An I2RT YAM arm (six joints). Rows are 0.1 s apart.
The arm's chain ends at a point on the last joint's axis. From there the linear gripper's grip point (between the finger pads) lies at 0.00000 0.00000 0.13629 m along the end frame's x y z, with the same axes.
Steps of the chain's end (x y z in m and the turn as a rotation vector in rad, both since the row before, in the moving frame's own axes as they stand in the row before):
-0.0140 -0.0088 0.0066 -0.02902 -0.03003 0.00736
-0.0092 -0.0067 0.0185 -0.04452 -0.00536 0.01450
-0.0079 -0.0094 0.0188 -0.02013 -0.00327 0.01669
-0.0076 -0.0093 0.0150 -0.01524 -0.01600 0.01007
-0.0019 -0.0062 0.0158 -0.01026 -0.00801 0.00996
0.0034 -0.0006 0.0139 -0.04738 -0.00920 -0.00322
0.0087 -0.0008 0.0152 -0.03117 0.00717 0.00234
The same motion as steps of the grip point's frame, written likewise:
-0.0181 -0.0049 0.0065 -0.02902 -0.03003 0.00736
-0.0100 -0.0006 0.0184 -0.04452 -0.00536 0.01450
-0.0084 -0.0067 0.0188 -0.02013 -0.00327 0.01669
-0.0098 -0.0072 0.0150 -0.01524 -0.01600 0.01007
-0.0030 -0.0048 0.0158 -0.01026 -0.00801 0.00996
0.0022 0.0059 0.0137 -0.04738 -0.00920 -0.00322
0.0097 0.0034 0.0151 -0.03117 0.00717 0.00234

